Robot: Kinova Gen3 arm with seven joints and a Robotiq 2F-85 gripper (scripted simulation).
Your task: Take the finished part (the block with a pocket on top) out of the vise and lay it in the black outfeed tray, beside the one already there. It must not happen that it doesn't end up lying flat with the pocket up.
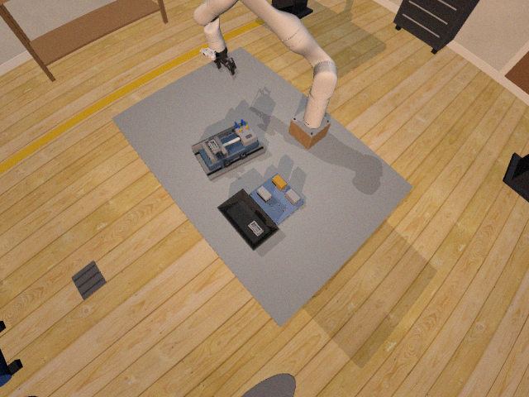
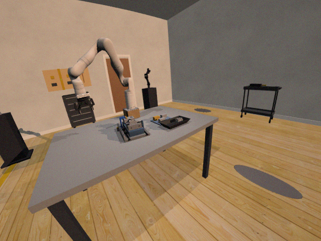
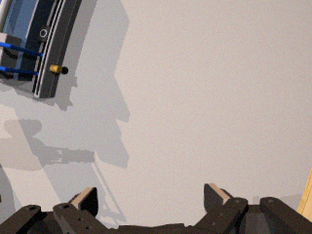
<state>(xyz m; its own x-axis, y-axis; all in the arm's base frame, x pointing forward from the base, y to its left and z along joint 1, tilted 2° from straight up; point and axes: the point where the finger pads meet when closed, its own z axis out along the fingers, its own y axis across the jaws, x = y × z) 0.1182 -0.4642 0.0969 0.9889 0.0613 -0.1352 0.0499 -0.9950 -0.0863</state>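
Right now my hand is 260 mm to the right of the screw rod, 230 mm short of it and 120 mm above it. Also, from my hand: blank: 540 mm to the left, 300 mm ahead, 170 mm below; then blue fixture plate: 590 mm to the left, 260 mm ahead, 200 mm below; then orange block: 550 mm to the left, 210 mm ahead, 170 mm below.
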